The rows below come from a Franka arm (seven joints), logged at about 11 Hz.
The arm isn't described. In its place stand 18 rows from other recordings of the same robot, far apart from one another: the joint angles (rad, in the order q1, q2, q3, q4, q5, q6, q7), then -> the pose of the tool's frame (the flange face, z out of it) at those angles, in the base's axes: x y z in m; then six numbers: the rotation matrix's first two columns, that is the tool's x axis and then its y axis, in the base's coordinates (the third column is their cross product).
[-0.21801 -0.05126 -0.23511 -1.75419 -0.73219 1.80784 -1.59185] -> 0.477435 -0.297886 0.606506 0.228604 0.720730 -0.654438 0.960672 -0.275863 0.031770
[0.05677 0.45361 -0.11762 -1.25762 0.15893 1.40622 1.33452] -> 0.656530 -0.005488 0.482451 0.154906 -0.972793 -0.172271 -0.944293 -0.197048 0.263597
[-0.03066 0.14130 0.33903 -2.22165 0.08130 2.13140 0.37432] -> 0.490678 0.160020 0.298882 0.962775 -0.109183 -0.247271 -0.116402 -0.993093 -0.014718
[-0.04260 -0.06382 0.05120 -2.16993 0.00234 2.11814 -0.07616] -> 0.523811 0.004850 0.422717 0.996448 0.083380 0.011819 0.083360 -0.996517 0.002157
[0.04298 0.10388 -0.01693 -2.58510 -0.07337 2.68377 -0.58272] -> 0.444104 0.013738 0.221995 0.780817 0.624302 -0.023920 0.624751 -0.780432 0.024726
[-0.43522 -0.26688 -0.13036 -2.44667 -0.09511 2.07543 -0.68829] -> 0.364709 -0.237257 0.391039 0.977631 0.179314 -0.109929 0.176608 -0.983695 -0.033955
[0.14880 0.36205 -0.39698 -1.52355 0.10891 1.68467 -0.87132] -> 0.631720 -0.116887 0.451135 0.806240 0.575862 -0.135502 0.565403 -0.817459 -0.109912
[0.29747 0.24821 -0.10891 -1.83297 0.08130 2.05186 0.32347] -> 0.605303 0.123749 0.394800 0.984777 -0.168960 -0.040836 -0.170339 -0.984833 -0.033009
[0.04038 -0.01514 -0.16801 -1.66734 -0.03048 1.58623 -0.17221] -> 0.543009 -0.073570 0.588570 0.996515 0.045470 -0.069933 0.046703 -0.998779 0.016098
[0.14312 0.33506 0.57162 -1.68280 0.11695 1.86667 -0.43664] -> 0.491947 0.395216 0.426002 0.461205 0.887009 0.022466 0.849092 -0.433857 -0.301348
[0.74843 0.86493 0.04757 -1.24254 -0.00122 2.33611 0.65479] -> 0.550503 0.547215 0.265978 0.981620 0.105984 0.158713 0.132370 -0.977174 -0.166163
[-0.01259 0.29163 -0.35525 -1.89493 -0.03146 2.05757 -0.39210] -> 0.566859 -0.209406 0.350610 0.987446 0.042581 -0.152112 0.054226 -0.995839 0.073245
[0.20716 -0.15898 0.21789 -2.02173 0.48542 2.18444 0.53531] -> 0.484484 0.244888 0.554222 0.946445 -0.322714 0.009865 -0.276888 -0.827003 -0.489284
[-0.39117 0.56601 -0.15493 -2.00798 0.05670 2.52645 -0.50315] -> 0.511903 -0.311012 0.168842 0.995905 -0.068422 -0.059084 -0.066932 -0.997397 0.026835
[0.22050 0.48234 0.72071 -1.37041 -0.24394 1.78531 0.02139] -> 0.488009 0.475906 0.495723 0.621702 0.781874 0.046477 0.782780 -0.618165 -0.071608
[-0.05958 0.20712 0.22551 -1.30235 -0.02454 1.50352 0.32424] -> 0.604511 0.081857 0.626349 0.986469 -0.163769 -0.007710 -0.163894 -0.986273 -0.020102
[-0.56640 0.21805 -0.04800 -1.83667 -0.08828 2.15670 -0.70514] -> 0.510138 -0.362281 0.420878 0.990223 0.138251 0.018581 0.134639 -0.982079 0.131881
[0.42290 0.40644 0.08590 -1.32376 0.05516 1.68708 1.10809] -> 0.592887 0.324827 0.501582 0.813996 -0.572577 -0.097805 -0.575472 -0.817820 -0.001701
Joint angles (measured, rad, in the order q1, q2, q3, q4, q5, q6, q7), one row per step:
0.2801 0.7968 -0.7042 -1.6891 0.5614 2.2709 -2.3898
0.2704 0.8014 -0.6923 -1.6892 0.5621 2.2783 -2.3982
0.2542 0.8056 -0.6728 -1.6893 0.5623 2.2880 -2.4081
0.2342 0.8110 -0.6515 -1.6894 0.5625 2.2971 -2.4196
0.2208 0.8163 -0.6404 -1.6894 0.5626 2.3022 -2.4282
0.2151 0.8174 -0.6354 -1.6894 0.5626 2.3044 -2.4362
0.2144 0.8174 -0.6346 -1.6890 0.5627 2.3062 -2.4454
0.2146 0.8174 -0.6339 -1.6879 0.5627 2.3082 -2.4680
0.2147 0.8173 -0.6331 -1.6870 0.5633 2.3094 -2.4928
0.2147 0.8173 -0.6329 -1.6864 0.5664 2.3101 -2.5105
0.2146 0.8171 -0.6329 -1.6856 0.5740 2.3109 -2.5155
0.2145 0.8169 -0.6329 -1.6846 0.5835 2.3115 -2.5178
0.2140 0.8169 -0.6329 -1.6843 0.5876 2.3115 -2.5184
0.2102 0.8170 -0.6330 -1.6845 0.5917 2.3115 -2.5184
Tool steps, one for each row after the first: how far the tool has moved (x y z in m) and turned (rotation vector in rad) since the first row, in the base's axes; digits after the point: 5 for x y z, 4 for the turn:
-0.00048 -0.00050 -0.00517 0.0031 0.0011 0.0069
-0.00121 -0.00122 -0.01192 0.0100 0.0015 0.0145
-0.00278 -0.00334 -0.01980 0.0185 0.0037 0.0209
-0.00457 -0.00640 -0.02524 0.0223 0.0069 0.0239
-0.00515 -0.00750 -0.02696 0.0245 0.0074 0.0297
-0.00489 -0.00760 -0.02686 0.0240 0.0062 0.0389
-0.00418 -0.00713 -0.02646 0.0233 0.0049 0.0627
-0.00359 -0.00662 -0.02618 0.0236 0.0041 0.0882
-0.00325 -0.00646 -0.02595 0.0251 0.0024 0.1043
-0.00278 -0.00638 -0.02548 0.0286 -0.0028 0.1046
-0.00224 -0.00624 -0.02495 0.0333 -0.0091 0.1010
-0.00219 -0.00647 -0.02484 0.0354 -0.0114 0.0986
-0.00309 -0.00890 -0.02495 0.0376 -0.0134 0.0919

